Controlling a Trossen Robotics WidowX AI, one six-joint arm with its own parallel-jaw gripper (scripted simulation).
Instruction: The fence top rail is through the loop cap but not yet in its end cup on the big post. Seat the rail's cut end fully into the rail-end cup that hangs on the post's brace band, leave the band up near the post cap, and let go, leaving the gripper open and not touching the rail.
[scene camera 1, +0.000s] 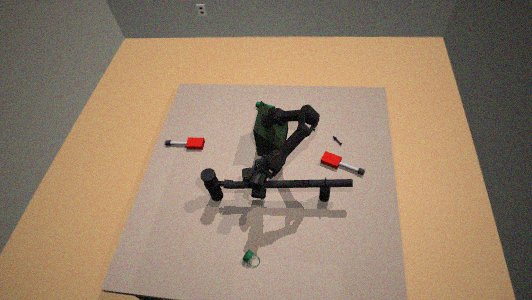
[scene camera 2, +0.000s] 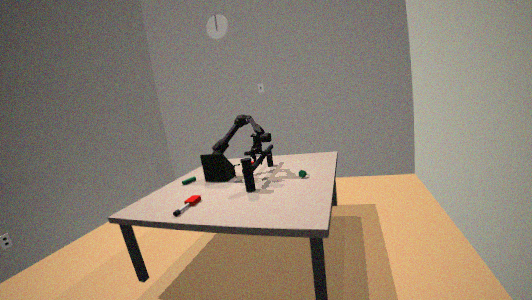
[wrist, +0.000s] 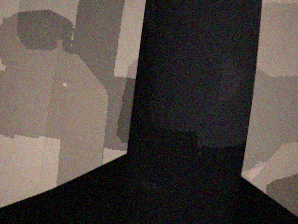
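Observation:
A dark top rail (scene camera 1: 330, 182) (wrist: 194, 84) is part of the scene, and so is the gripper (wrist: 176, 170).

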